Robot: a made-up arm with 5 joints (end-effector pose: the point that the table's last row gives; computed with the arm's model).
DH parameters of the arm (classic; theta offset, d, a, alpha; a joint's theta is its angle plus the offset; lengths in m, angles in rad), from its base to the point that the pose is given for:
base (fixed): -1.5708 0.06 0 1.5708
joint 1: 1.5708 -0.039 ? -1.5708
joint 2: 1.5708 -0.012 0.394 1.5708
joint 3: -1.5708 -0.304 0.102 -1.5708
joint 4: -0.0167 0 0.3 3.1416
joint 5: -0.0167 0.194 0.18 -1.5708
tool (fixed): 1.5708 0.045 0 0
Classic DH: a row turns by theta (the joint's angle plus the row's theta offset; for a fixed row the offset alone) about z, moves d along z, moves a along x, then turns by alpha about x.
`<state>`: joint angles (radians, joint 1 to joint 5).
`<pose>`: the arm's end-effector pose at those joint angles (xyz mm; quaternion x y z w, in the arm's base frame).
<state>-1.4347 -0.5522 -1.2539 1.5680 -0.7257</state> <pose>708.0 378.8 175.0 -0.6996 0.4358 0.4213 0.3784</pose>
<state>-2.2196 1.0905 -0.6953 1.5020 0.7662</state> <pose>-546.2 258.4 116.2 0.7839 0.5563 0.1147 0.2507</pose>
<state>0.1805 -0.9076 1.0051 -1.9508 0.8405</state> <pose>120.6 -28.3 291.6 0.8027 0.5185 0.2572 0.1436</pose>
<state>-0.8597 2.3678 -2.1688 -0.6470 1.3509</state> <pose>-171.1 262.5 195.2 0.7847 -0.3915 -0.3813 0.2926</pose>
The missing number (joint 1, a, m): 0.131
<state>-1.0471 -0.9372 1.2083 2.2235 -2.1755</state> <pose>447.6 -93.4 -37.9 -0.5328 -0.5430 -0.3164 0.5666</pose>
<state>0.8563 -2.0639 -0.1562 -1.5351 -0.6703</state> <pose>-185.6 44.7 323.5 -0.3442 -0.8555 -0.0437 0.3843</pose>
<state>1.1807 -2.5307 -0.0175 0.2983 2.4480</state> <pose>28.7 323.0 476.7 0.3002 0.8427 0.4465 0.0200</pose>
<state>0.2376 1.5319 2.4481 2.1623 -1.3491</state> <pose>-478.3 -380.4 -131.7 -0.2013 -0.5764 0.4275 0.6667</pose>
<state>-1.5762 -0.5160 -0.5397 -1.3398 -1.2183</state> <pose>58.0 -204.6 -144.2 0.6704 0.0309 -0.3549 0.6509</pose>
